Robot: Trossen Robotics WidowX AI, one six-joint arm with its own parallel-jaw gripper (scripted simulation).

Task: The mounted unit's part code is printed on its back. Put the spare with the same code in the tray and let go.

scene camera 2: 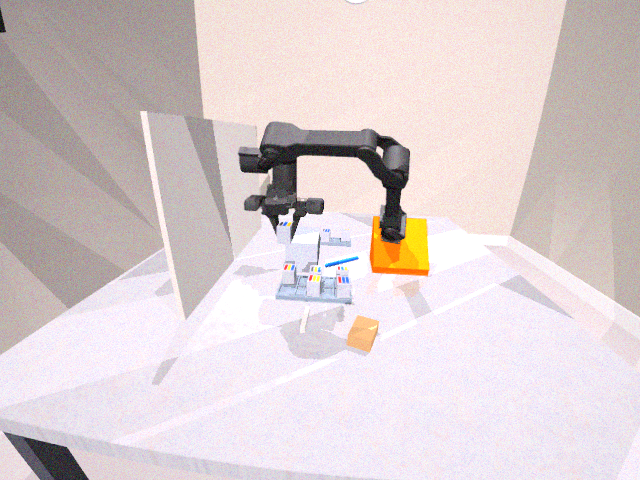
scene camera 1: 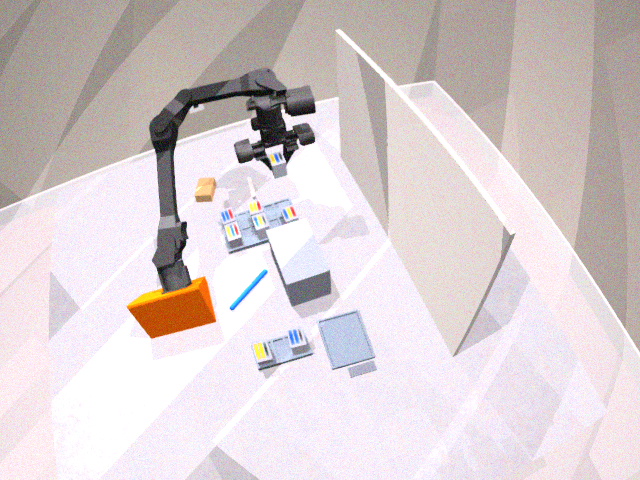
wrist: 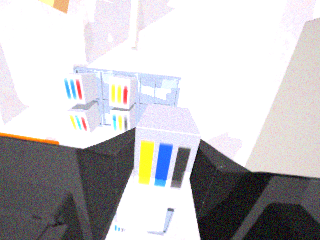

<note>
I see my gripper (scene camera 2: 285, 237), a tan block (scene camera 2: 363, 332), a grey mounted unit (scene camera 1: 305, 275) and a tall pale panel (scene camera 2: 199, 189).
My gripper also shows in scene camera 1 (scene camera 1: 278, 167) and in the wrist view (wrist: 164, 133). The grey mounted unit shows as well in scene camera 2 (scene camera 2: 304, 250) and in the wrist view (wrist: 136, 208).
</note>
